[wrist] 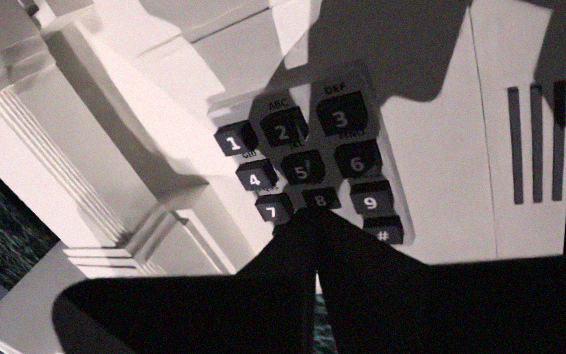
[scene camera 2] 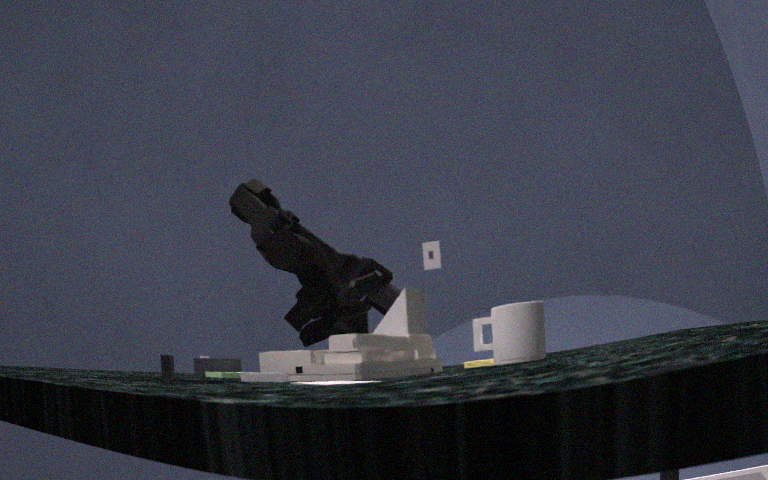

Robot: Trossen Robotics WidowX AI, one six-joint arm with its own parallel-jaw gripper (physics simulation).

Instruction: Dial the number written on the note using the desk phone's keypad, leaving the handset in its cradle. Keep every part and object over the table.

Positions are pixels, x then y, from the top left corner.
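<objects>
Gripper in the wrist view and scene camera 2. Same spot on the gripper [wrist: 371, 290] and [scene camera 2: 340, 334]. Handset in the wrist view [68, 171] and in scene camera 2 [345, 343].
</objects>
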